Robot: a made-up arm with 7 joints. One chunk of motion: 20 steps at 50 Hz.
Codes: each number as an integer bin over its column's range. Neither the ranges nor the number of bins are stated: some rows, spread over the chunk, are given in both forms.
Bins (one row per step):
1: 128 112 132 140 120 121
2: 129 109 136 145 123 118
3: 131 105 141 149 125 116
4: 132 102 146 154 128 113
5: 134 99 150 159 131 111
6: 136 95 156 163 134 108
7: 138 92 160 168 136 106
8: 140 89 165 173 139 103
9: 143 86 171 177 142 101
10: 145 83 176 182 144 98
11: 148 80 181 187 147 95
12: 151 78 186 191 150 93
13: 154 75 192 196 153 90
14: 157 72 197 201 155 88
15: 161 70 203 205 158 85
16: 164 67 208 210 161 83
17: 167 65 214 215 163 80
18: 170 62 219 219 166 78
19: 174 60 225 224 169 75
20: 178 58 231 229 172 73
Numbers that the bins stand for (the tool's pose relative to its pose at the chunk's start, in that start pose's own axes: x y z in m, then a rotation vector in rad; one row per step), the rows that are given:
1: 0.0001 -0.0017 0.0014 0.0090 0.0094 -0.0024
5: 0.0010 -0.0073 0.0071 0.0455 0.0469 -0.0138
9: 0.0024 -0.0129 0.0136 0.0801 0.0845 -0.0251
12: 0.0037 -0.0164 0.0184 0.1070 0.1118 -0.0342
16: 0.0057 -0.0211 0.0253 0.1435 0.1493 -0.0456
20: 0.0079 -0.0250 0.0325 0.1800 0.1868 -0.0570
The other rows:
2: 0.0002 -0.0030 0.0027 0.0186 0.0196 -0.0058
3: 0.0005 -0.0047 0.0042 0.0263 0.0265 -0.0081
4: 0.0007 -0.0060 0.0058 0.0359 0.0367 -0.0115
6: 0.0013 -0.0090 0.0089 0.0532 0.0572 -0.0172
7: 0.0016 -0.0103 0.0102 0.0628 0.0640 -0.0195
8: 0.0020 -0.0116 0.0118 0.0724 0.0742 -0.0229
10: 0.0027 -0.0142 0.0152 0.0897 0.0913 -0.0285
11: 0.0032 -0.0155 0.0168 0.0993 0.1015 -0.0320
13: 0.0042 -0.0176 0.0202 0.1166 0.1220 -0.0376
14: 0.0046 -0.0189 0.0218 0.1262 0.1288 -0.0399
15: 0.0053 -0.0198 0.0237 0.1339 0.1391 -0.0433
17: 0.0062 -0.0220 0.0271 0.1531 0.1561 -0.0490
18: 0.0067 -0.0233 0.0287 0.1608 0.1664 -0.0513
19: 0.0073 -0.0241 0.0306 0.1704 0.1766 -0.0547

